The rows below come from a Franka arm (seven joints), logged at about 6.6 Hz.
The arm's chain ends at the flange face. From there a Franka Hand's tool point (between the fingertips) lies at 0.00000 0.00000 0.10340 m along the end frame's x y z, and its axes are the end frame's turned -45 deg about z.
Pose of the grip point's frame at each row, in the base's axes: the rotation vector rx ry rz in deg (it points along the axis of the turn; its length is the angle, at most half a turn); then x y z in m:
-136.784, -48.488, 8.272, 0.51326, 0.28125, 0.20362
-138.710, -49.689, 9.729, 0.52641, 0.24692, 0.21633
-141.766, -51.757, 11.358, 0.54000, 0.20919, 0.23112
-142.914, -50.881, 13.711, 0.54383, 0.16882, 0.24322
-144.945, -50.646, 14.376, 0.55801, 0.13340, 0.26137
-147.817, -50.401, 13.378, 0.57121, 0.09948, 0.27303
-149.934, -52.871, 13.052, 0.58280, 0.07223, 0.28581
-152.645, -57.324, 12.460, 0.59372, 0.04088, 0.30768
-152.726, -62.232, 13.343, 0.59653, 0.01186, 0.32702
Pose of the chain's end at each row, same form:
-148.156, 7.716, 25.546, 0.54296, 0.22952, 0.28808
-150.647, 7.345, 25.972, 0.55683, 0.19919, 0.30287
-154.536, 6.594, 25.915, 0.57060, 0.16773, 0.32076
-155.724, 7.897, 27.780, 0.57634, 0.12962, 0.33321
-157.623, 8.922, 27.549, 0.59000, 0.09713, 0.35276
-159.936, 10.265, 25.350, 0.60031, 0.06643, 0.36658
-162.719, 8.744, 23.664, 0.61019, 0.04365, 0.38133
-166.706, 5.580, 21.041, 0.61840, 0.01892, 0.40566
-168.806, 0.973, 20.888, 0.62144, -0.00593, 0.42578

